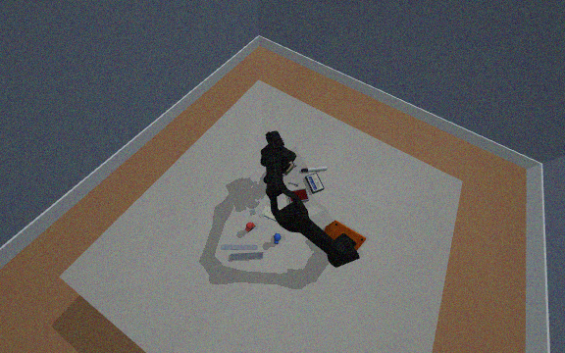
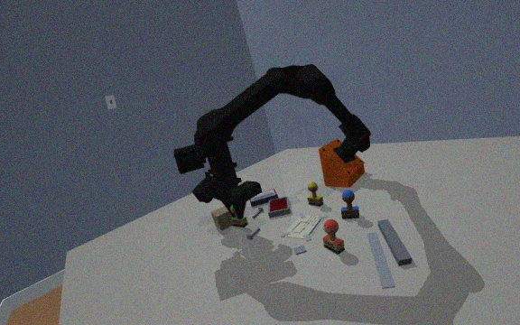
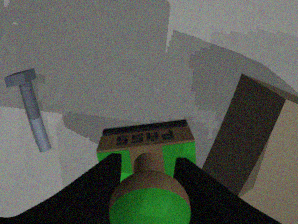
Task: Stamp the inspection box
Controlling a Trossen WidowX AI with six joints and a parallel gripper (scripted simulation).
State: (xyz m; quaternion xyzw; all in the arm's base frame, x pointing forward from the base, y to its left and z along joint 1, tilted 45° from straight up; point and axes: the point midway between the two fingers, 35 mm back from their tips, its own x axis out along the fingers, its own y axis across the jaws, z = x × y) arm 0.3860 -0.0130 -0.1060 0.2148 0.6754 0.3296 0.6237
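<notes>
The red ink pad is 13 cm behind my gripper tip, 3 cm below it and 1 cm to the left of it. The rest, counted from my gripper tip: brown box (6 cm to the right, 1 cm below, 1 cm ahead); then green-knobbed PASS stamp (right at my gripper tip); then marker (14 cm to the right, 9 cm behind, 2 cm below).
</notes>
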